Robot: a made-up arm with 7 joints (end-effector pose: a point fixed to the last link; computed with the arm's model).
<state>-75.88 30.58 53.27 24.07 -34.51 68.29 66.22</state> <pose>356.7 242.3 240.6 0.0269 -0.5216 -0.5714 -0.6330</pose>
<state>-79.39 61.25 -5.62 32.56 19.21 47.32 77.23</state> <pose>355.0 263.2 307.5 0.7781 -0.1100 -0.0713 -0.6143</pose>
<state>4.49 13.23 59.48 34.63 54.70 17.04 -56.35</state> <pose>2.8 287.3 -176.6 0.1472 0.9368 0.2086 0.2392</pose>
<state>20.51 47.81 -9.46 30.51 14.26 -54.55 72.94</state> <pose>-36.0 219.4 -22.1 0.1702 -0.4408 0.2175 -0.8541</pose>
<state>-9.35 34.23 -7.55 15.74 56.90 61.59 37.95</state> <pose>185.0 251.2 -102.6 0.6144 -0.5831 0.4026 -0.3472</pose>
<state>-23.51 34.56 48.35 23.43 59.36 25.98 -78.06</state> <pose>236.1 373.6 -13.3 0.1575 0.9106 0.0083 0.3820</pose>
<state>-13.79 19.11 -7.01 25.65 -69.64 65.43 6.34</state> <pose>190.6 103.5 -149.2 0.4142 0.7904 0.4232 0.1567</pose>
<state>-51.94 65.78 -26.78 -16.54 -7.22 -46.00 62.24</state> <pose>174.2 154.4 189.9 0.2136 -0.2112 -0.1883 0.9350</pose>
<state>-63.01 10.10 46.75 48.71 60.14 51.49 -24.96</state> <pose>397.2 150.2 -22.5 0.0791 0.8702 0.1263 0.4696</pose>
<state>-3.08 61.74 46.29 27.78 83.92 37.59 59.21</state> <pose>115.1 450.9 105.7 0.8800 -0.1694 0.4323 -0.1001</pose>
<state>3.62 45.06 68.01 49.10 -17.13 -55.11 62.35</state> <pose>4.2 333.7 92.0 0.6779 0.0862 -0.1787 -0.7079</pose>
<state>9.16 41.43 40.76 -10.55 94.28 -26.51 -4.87</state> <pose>111.4 291.7 -18.1 0.3299 -0.5079 0.7701 -0.2001</pose>
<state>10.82 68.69 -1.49 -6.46 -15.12 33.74 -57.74</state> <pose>178.1 292.4 0.2 0.3899 0.8810 -0.1775 0.2007</pose>
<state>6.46 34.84 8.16 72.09 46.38 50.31 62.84</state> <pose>-96.2 313.4 -141.1 0.5685 -0.6649 0.4728 0.1056</pose>
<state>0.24 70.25 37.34 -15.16 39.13 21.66 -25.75</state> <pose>219.4 308.0 205.4 0.3746 -0.6057 0.4948 -0.4980</pose>
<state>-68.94 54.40 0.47 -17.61 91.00 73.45 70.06</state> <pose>279.6 204.3 348.8 0.8716 0.3276 -0.1699 -0.3227</pose>
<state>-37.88 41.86 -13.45 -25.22 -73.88 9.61 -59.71</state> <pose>264.6 100.0 207.4 0.8744 0.0937 -0.3095 0.3618</pose>
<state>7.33 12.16 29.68 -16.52 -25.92 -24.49 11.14</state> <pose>65.1 194.4 58.7 0.0117 -0.2411 -0.1134 -0.9638</pose>
